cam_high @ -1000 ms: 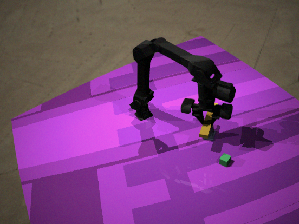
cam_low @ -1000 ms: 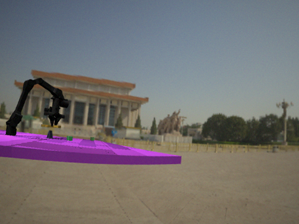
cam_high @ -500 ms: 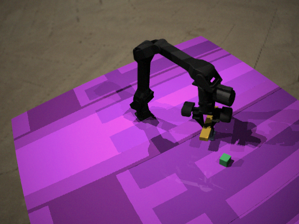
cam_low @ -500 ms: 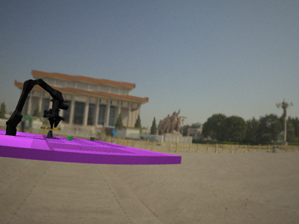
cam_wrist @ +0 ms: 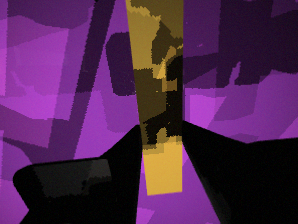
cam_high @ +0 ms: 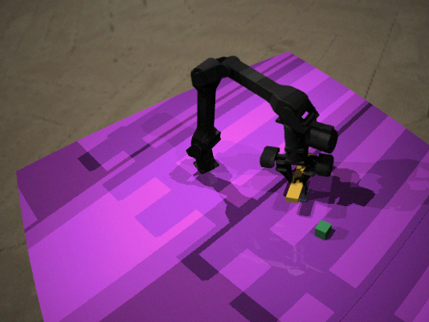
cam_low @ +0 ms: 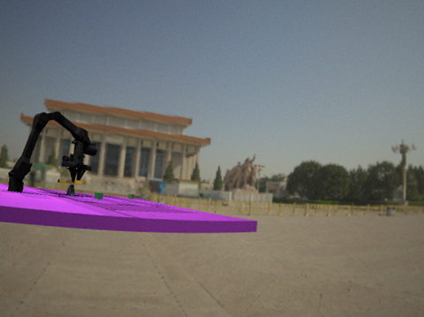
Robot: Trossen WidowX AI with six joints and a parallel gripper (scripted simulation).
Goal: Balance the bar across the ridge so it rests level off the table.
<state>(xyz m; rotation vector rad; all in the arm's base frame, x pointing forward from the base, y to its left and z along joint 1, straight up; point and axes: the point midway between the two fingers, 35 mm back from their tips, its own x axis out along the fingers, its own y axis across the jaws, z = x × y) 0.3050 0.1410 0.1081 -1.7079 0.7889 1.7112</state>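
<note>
My gripper tip is 20 mm to the right of the yellow bar and 20 mm past it. From my gripper tip the other things lie so: small green cube 130 mm ahead, 60 mm below, 10 mm to the right.
</note>
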